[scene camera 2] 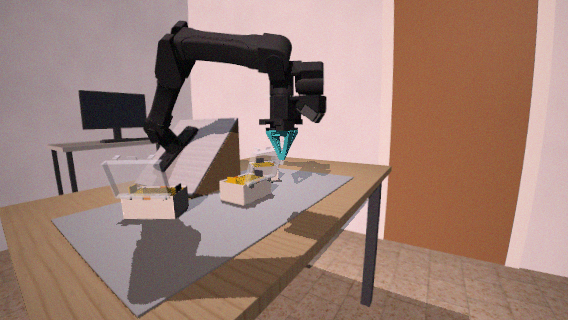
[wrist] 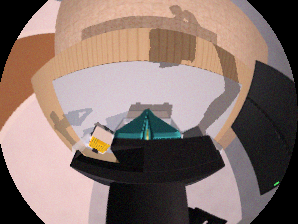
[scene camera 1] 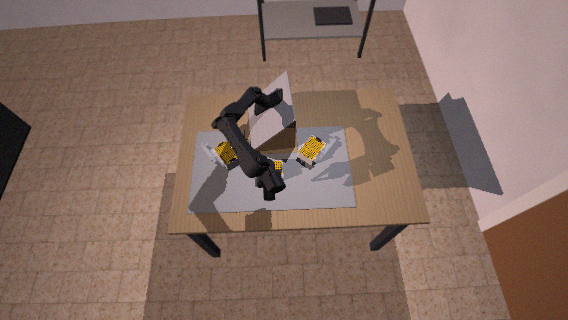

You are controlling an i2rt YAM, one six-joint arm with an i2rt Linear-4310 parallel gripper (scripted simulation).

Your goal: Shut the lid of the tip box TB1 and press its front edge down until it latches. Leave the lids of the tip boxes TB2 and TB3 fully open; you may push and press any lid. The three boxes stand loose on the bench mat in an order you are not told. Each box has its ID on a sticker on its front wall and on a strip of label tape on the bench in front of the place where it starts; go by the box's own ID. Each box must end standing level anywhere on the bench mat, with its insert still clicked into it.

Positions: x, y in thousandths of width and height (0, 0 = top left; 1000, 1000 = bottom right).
Scene:
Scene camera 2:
my gripper: 496, 498
box: 302, 652
box: 464, 517
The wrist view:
my gripper: 495, 502
bench mat: 344, 426

